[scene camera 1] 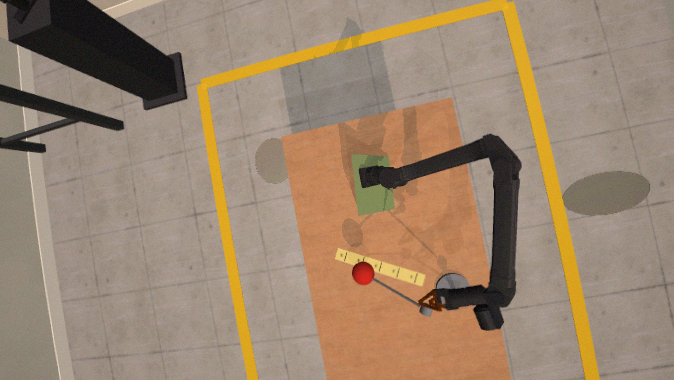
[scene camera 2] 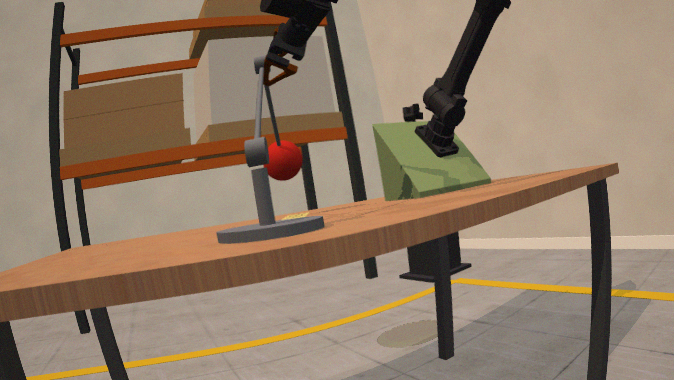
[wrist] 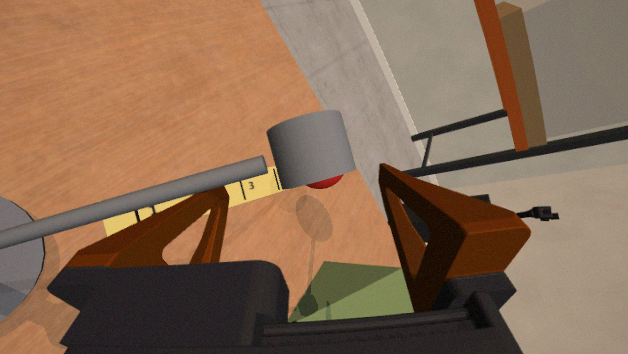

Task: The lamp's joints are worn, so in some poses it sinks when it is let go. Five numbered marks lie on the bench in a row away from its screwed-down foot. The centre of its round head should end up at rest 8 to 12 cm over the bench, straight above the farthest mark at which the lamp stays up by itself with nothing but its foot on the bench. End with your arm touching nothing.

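Frame: origin at the arm's base, x ahead, y left, z up, level; centimetres.
Where they show: gripper, fingertip midpoint: (scene camera 1: 424,302) (scene camera 2: 269,72) (wrist: 300,180); arm's base at its link origin: (scene camera 1: 369,176) (scene camera 2: 436,141).
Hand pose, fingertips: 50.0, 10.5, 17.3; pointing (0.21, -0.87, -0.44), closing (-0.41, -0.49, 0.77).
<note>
Each offset is from my fingertips to the top centre of the thing, as dx, dy, dz. "spot": to the spot under its first point.
The lamp's grey round foot (scene camera 1: 451,281) (scene camera 2: 270,232) (wrist: 17,260) is on the bench. Its lower rod @[spot: +7.1, +12.2, -10.8] (scene camera 2: 259,107) (wrist: 145,197) rises to a grey elbow joint @[spot: +1.2, -0.4, +3.9] (scene camera 1: 426,311) (scene camera 2: 259,65) (wrist: 312,150). A thinner rod @[spot: -3.0, -8.7, -5.7] (scene camera 1: 396,291) (scene camera 2: 273,115) slopes down to the round red head @[spot: -9.7, -20.6, -12.2] (scene camera 1: 363,273) (scene camera 2: 283,160) (wrist: 326,181), held well above the bench. The yellow numbered strip @[-5.7, -13.6, -31.1] (scene camera 1: 380,266) (scene camera 2: 296,216) (wrist: 257,186) is partly hidden; 3 is readable in the wrist view. My gripper (scene camera 1: 425,301) (scene camera 2: 270,80) (wrist: 300,180) is open close beside the elbow joint; whether it touches is unclear.
The green sloped block (scene camera 1: 375,202) (scene camera 2: 430,145) (wrist: 360,300) carries my arm's base at the bench's end. The wooden bench (scene camera 1: 410,345) (scene camera 2: 165,270) (wrist: 125,75) has a metal rack (scene camera 2: 345,165) behind it. My forearm passes above the lamp's foot.
</note>
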